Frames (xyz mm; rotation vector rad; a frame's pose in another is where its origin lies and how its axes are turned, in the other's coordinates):
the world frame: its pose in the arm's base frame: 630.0 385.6 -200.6 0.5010 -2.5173 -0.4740
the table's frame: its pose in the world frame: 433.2 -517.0 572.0 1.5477 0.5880 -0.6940
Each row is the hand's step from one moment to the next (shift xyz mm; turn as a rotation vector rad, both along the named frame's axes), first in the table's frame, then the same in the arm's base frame.
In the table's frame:
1: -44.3 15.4 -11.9 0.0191 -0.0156 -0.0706
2: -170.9 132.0 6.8 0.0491 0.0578 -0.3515
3: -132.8 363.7 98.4 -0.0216 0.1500 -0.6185
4: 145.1 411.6 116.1 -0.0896 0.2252 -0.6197
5: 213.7 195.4 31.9 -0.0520 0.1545 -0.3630
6: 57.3 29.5 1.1 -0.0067 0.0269 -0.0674
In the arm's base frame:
1: -12.5 28.2 -37.3 -0.0123 0.0533 0.0509
2: -97.5 47.2 -186.9 -0.1810 0.2561 0.1760
3: -286.5 -103.3 -258.5 -0.3490 0.4924 0.2032
4: -362.2 -266.7 -40.8 -0.4102 0.5090 0.1242
5: -199.3 -178.7 115.0 -0.2613 0.2926 0.0668
6: -34.7 -36.2 40.5 -0.0473 0.0533 0.0154

